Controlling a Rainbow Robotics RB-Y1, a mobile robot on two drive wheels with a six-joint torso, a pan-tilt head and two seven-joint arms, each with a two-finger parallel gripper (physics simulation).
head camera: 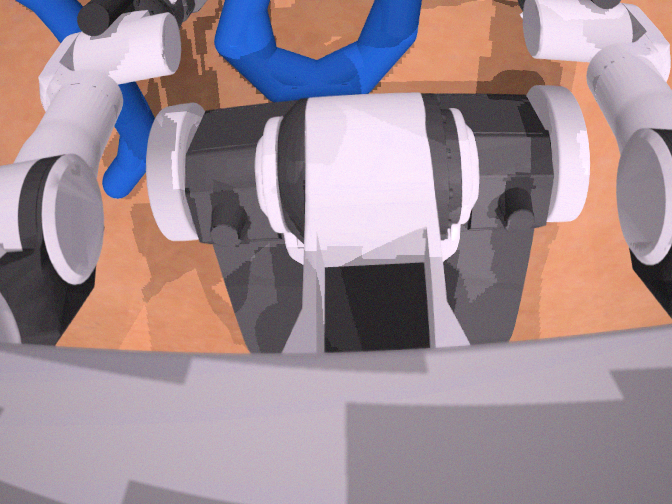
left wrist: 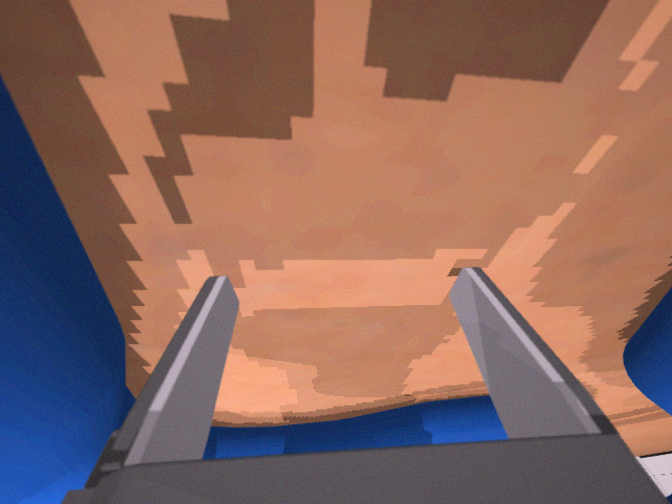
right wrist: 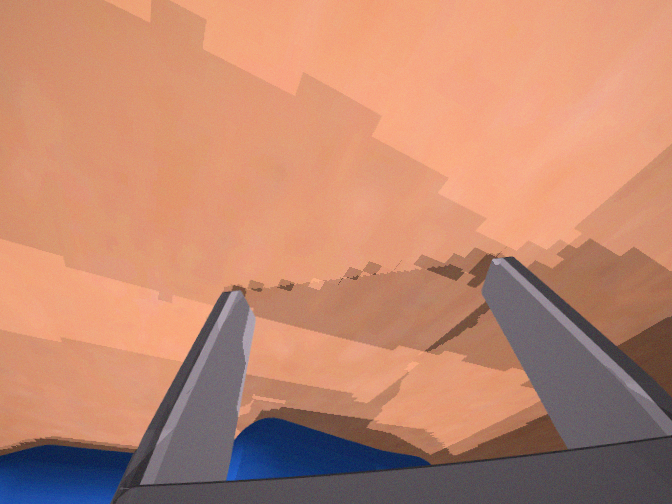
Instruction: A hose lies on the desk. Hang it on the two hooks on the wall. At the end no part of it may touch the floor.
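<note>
The blue hose [head camera: 317,67] lies on the orange desk top, curving in a loop just beyond my torso, with another stretch [head camera: 130,146] running down beside my left arm. In the left wrist view the hose [left wrist: 48,325] fills the left edge and passes under the finger bases. My left gripper [left wrist: 347,279] is open and empty over the desk. My right gripper [right wrist: 369,279] is open and empty too, with the hose [right wrist: 303,450] low behind its fingers. In the head view both grippers are out of the picture. The wall hooks are not in view.
My own torso [head camera: 363,179] and chest cover [head camera: 336,423] fill most of the head view. My left arm links [head camera: 81,113] and right arm links [head camera: 624,81] reach forward over the orange desk [head camera: 586,292].
</note>
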